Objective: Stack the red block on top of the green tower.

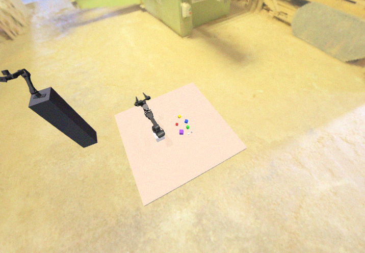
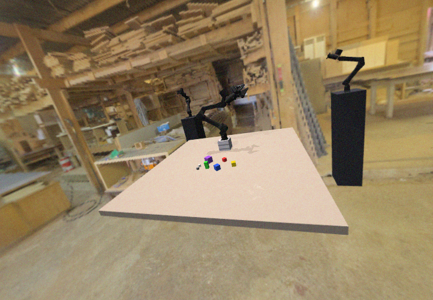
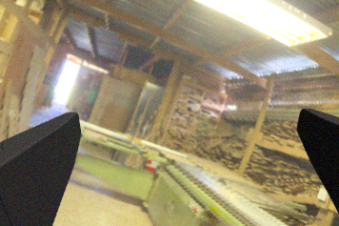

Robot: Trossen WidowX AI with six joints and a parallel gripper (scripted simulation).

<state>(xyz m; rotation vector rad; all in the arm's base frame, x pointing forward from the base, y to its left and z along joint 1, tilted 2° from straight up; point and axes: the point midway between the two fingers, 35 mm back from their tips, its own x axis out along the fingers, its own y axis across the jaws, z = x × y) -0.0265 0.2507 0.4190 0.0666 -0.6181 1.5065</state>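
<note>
Right now my gripper tip is 520 mm above the red block, 300 mm short of it and 210 mm to the left of it. From my gripper tip the other things lie so: purple block (510 mm below, 350 mm to the right, 310 mm ahead); blue block (520 mm below, 440 mm ahead, 220 mm to the right); yellow block (520 mm below, 380 mm ahead, 110 mm to the right).
</note>
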